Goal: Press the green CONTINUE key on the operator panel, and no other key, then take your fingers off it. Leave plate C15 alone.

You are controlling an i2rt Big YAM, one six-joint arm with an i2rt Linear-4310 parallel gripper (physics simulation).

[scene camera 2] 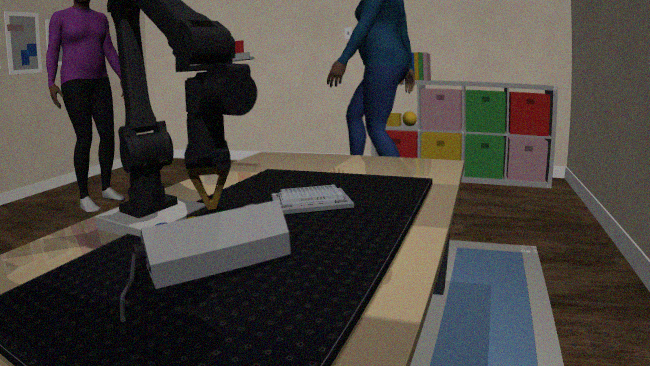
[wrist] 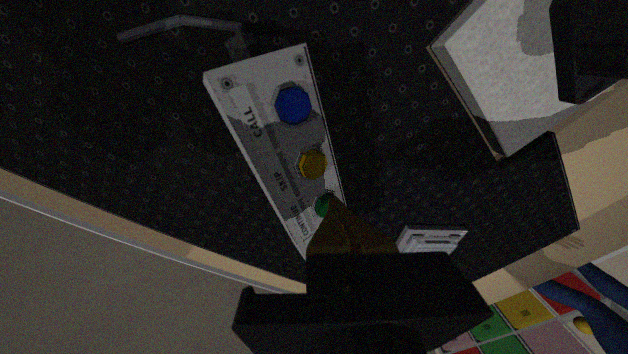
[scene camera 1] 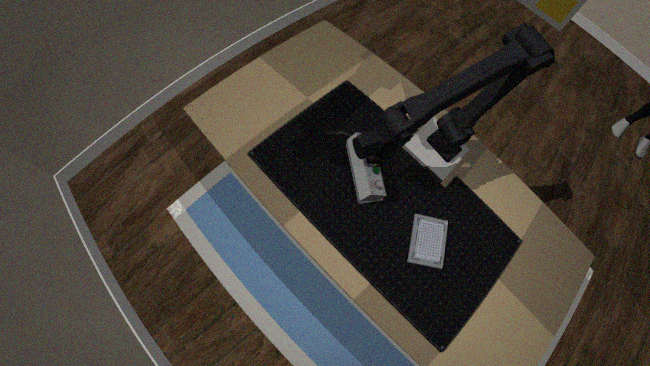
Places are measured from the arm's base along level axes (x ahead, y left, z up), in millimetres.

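Pixels of known places: gripper, between the fingertips: (scene camera 2: 212, 209) (wrist: 332, 201) (scene camera 1: 378, 165); arm's base, origin of its link: (scene camera 2: 148, 207) (wrist: 603, 26) (scene camera 1: 443, 145).
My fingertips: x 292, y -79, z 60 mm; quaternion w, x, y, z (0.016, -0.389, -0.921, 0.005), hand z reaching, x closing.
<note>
Ahead of a thing's pixels: the offset from my fingertips to its top centre. "spot": to the spot under its first point. Level surfaces: height alone.
The operator panel @(9 mm up, 20 mm ahead, 26 mm right) (scene camera 1: 356, 172) (scene camera 2: 215, 242) (wrist: 265, 75) is a pale sloped box on the black mat. In the wrist view its face carries the blue CALL key @(0 mm up, 36 mm back, 81 mm right) (wrist: 293, 104), the yellow SKIP key @(0 mm up, 11 mm back, 37 mm right) (wrist: 313, 164) and the green CONTINUE key @(0 mm up, 13 mm ahead, 6 mm left) (wrist: 321, 206); the green key also shows in scene camera 1 (scene camera 1: 376, 170). My gripper (scene camera 2: 212, 206) (wrist: 332, 201) is shut and empty, its tips pointing down behind the panel's top edge. In the wrist view they cover part of the green key; whether they touch it is unclear. Plate C15 @(49 mm down, 10 mm ahead, 292 mm left) (scene camera 1: 430, 241) (scene camera 2: 314, 199) (wrist: 432, 240) lies flat, apart from the gripper.
The arm's white base plate (scene camera 1: 425, 155) (scene camera 2: 112, 222) (wrist: 480, 85) lies beside the panel. A grey cable @(spot: 71 mm down, 30 mm back, 162 mm right) (scene camera 2: 131, 285) (wrist: 180, 21) leaves the panel's CALL end. The black mat @(75 mm down) (scene camera 1: 300, 170) lies on the wooden table. Two people stand beyond the table, near a shelf unit with coloured bins.
</note>
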